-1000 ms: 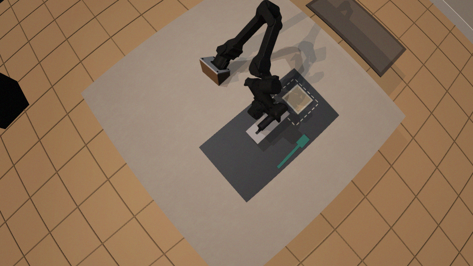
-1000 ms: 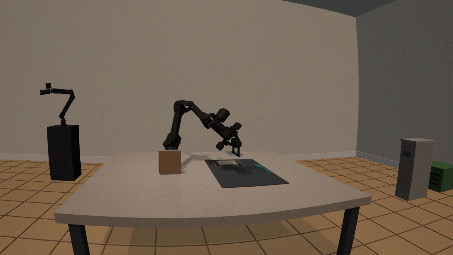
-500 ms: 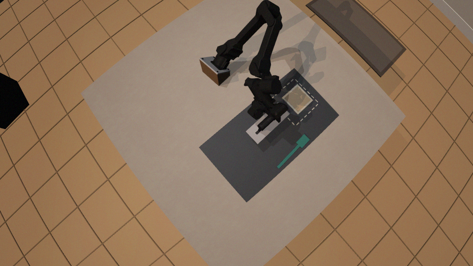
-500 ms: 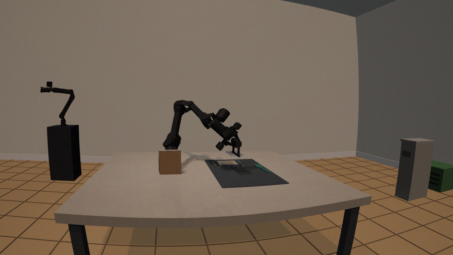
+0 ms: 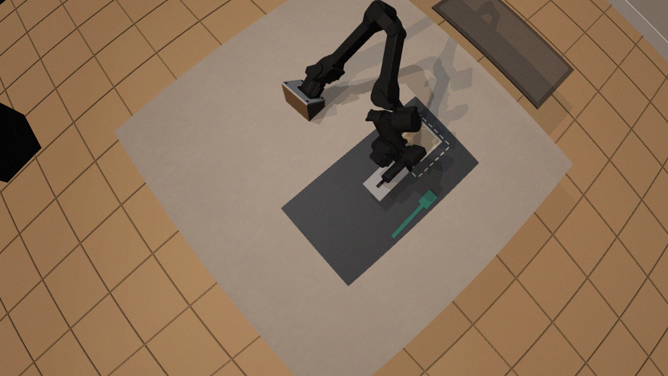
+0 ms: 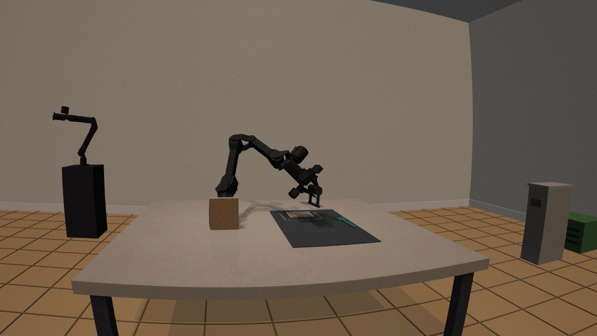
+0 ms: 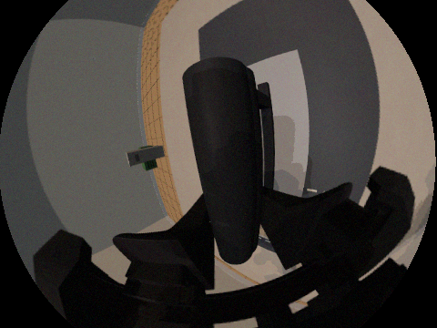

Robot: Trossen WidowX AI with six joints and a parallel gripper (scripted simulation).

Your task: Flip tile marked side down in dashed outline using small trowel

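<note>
Now: the green trowel 12 cm below my gripper tip, 12 cm ahead of it and 3 cm to the right of it. Round my gripper tip: dark mat (15 cm below, 5 cm to the right, 2 cm behind); tile (16 cm to the left, 12 cm below, 5 cm behind).
</note>
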